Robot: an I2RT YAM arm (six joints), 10 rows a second.
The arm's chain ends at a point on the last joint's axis. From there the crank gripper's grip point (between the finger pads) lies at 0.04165 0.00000 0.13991 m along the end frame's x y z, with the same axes.
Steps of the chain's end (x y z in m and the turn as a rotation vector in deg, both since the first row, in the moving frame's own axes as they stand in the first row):
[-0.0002, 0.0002, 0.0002, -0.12, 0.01, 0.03]
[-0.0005, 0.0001, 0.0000, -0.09, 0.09, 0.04]
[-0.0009, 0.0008, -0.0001, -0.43, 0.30, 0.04]
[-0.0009, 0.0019, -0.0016, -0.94, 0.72, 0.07]
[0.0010, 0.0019, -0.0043, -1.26, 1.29, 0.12]
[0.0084, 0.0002, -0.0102, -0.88, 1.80, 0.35]
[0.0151, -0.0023, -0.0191, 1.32, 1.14, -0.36]
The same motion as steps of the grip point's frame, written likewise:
[-0.0002, 0.0005, 0.0002, -0.12, 0.01, 0.03]
[-0.0003, 0.0003, -0.0001, -0.09, 0.09, 0.04]
[-0.0002, 0.0019, -0.0003, -0.43, 0.30, 0.04]
[0.0009, 0.0042, -0.0022, -0.94, 0.72, 0.07]
[0.0041, 0.0051, -0.0053, -1.26, 1.29, 0.12]
[0.0128, 0.0026, -0.0116, -0.88, 1.80, 0.35]
[0.0179, -0.0058, -0.0200, 1.32, 1.14, -0.36]

